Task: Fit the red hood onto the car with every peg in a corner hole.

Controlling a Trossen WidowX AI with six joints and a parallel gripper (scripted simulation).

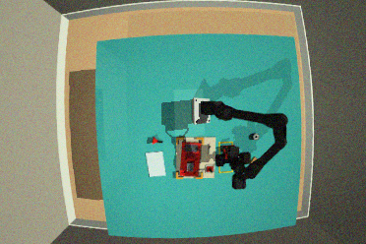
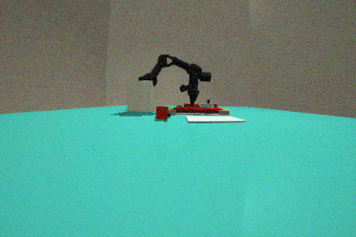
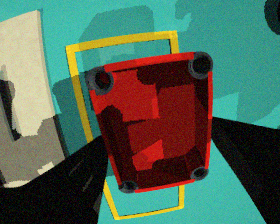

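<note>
The hood lies 10 mm below my gripper tip. Round my gripper tip: grey cylinder: 90 mm behind, 170 mm to the left, 20 mm below; then tan block: 60 mm ahead, 160 mm to the left, 20 mm below; then white flat plate: 60 mm ahead, 430 mm to the right, 20 mm below.
</note>
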